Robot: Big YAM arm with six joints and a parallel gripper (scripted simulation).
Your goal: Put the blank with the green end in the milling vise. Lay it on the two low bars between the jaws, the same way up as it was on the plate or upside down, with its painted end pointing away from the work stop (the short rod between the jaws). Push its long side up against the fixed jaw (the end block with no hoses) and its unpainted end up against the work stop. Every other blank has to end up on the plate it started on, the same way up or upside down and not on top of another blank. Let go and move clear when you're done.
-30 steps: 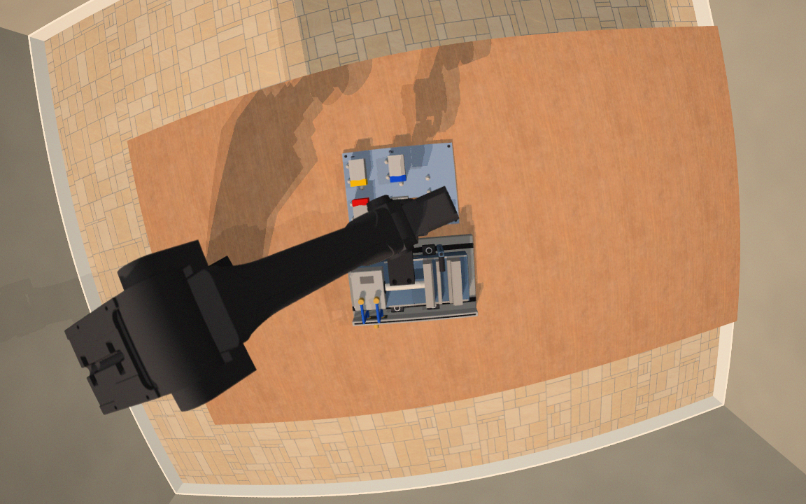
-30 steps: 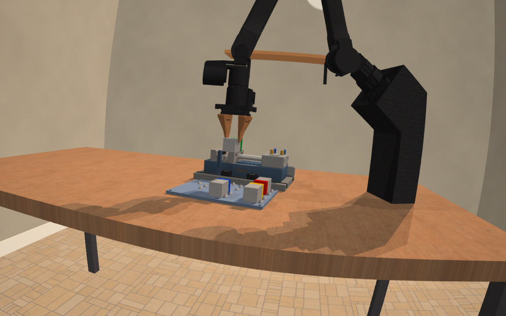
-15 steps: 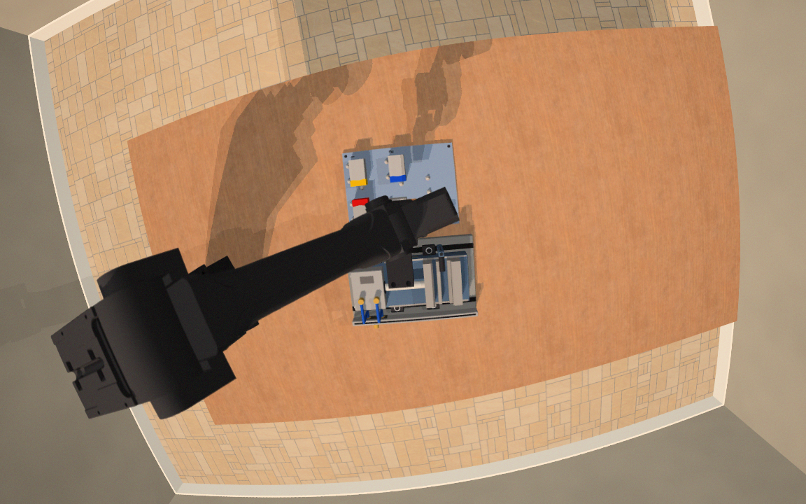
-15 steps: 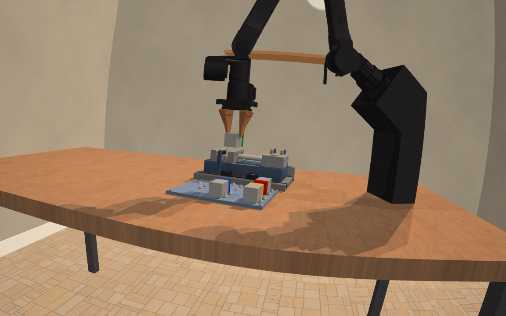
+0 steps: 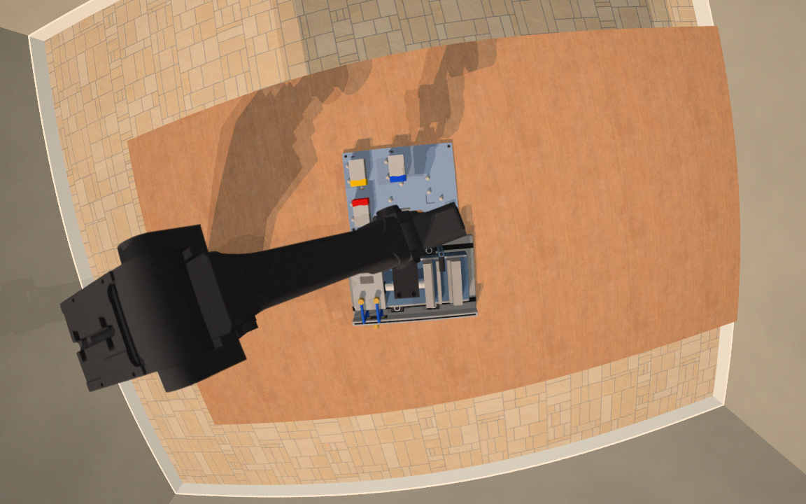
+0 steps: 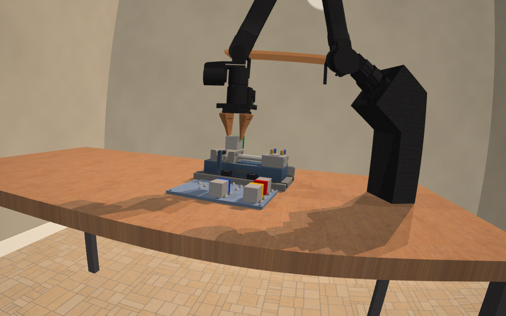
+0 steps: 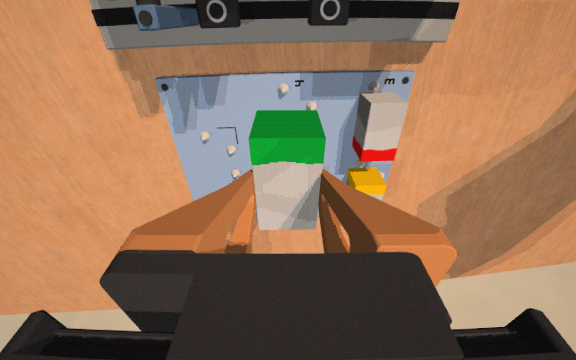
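My gripper is now 150 mm short of the fixed jaw, 100 mm to the left of it and 70 mm above it. Also, from my hand: red-ended blank (130 mm below, 100 mm behind, 10 mm to the right); blue pin plate (150 mm below, 60 mm to the left, 30 mm behind); green-ended blank (20 mm below).
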